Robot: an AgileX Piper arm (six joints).
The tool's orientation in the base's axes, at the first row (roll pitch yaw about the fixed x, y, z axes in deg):
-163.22 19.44 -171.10
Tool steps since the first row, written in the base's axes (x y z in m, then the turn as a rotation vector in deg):
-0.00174 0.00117 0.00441 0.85 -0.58 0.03
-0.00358 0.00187 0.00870 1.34 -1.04 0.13
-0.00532 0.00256 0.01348 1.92 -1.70 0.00
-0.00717 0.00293 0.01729 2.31 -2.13 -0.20
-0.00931 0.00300 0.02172 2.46 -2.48 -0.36
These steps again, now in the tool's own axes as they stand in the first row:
-0.00002 0.00002 -0.00488 -0.72 -0.61 0.42
0.00017 -0.00038 -0.00958 -1.14 -1.11 0.61
0.00010 -0.00093 -0.01469 -1.54 -1.74 1.09
0.00050 -0.00151 -0.01888 -1.77 -2.11 1.51
0.00101 -0.00254 -0.02366 -1.81 -2.42 1.79

